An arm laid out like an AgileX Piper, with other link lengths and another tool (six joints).
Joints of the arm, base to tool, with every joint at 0 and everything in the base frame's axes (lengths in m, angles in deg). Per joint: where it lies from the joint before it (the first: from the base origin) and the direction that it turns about. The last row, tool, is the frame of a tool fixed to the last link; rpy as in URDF.
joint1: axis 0 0 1 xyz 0 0 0.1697
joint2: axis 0 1 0 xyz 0 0 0
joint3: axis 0 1 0 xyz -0.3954 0 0.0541
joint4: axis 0.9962 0 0.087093 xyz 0.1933 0 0.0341
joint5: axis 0 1 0 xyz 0 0 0
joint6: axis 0.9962 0 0.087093 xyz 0.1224 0 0.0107
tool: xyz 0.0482 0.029 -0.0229 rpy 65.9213 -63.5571 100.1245
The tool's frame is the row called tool.
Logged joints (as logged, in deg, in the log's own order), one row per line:
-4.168, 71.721, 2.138, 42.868, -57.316, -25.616
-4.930, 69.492, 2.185, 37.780, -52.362, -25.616
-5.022, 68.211, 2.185, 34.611, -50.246, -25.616
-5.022, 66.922, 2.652, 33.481, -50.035, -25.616
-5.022, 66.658, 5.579, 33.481, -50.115, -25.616
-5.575, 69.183, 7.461, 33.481, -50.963, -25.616
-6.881, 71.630, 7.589, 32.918, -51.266, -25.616
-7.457, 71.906, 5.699, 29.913, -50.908, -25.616
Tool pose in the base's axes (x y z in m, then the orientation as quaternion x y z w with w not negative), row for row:
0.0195, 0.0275, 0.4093, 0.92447, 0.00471, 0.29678, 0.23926
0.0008, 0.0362, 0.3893, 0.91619, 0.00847, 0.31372, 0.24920
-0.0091, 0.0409, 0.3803, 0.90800, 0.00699, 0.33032, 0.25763
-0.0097, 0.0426, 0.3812, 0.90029, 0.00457, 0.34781, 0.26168
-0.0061, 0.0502, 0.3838, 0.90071, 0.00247, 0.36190, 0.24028
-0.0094, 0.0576, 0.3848, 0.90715, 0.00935, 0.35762, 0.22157
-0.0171, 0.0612, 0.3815, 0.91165, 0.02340, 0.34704, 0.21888
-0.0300, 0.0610, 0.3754, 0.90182, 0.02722, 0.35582, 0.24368
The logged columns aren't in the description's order. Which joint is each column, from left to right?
Columns, left to right: joint6, joint5, joint4, joint2, joint3, joint1.
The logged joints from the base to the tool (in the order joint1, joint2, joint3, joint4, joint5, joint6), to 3 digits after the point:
-25.616, 42.868, -57.316, 2.138, 71.721, -4.168
-25.616, 37.780, -52.362, 2.185, 69.492, -4.930
-25.616, 34.611, -50.246, 2.185, 68.211, -5.022
-25.616, 33.481, -50.035, 2.652, 66.922, -5.022
-25.616, 33.481, -50.115, 5.579, 66.658, -5.022
-25.616, 33.481, -50.963, 7.461, 69.183, -5.575
-25.616, 32.918, -51.266, 7.589, 71.630, -6.881
-25.616, 29.913, -50.908, 5.699, 71.906, -7.457

